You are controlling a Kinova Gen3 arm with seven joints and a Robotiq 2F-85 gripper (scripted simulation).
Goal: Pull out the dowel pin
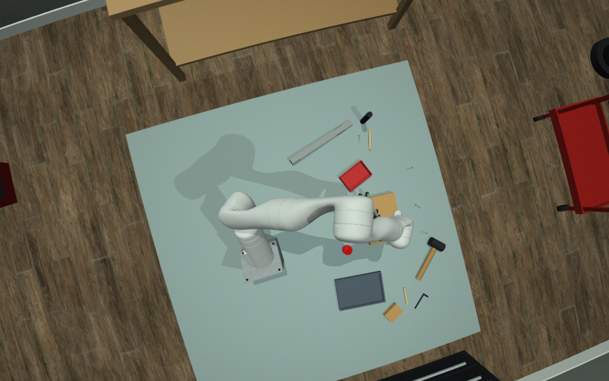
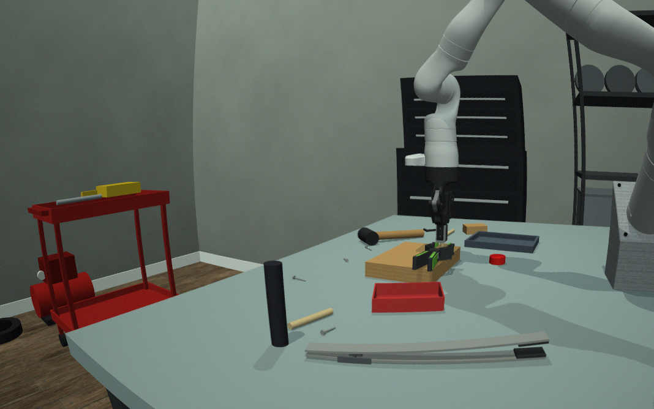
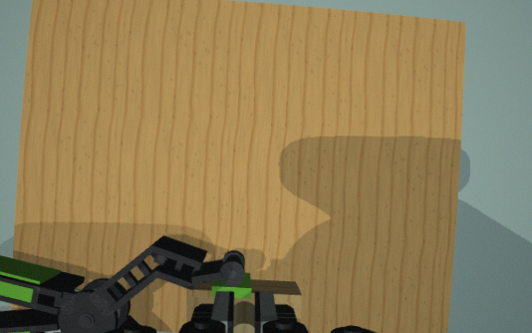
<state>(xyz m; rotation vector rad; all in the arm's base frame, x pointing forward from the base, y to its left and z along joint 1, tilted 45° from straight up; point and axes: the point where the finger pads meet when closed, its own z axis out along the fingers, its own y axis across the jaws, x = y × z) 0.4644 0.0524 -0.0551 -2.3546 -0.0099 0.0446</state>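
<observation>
The dowel pin lies 2 cm below my hand. From my hand the other things lie so: red puck (12 cm behind, 9 cm to the right, 7 cm below); then small wooden block (4 cm below); then wooden bench board (5 cm ahead, 6 cm below).
</observation>
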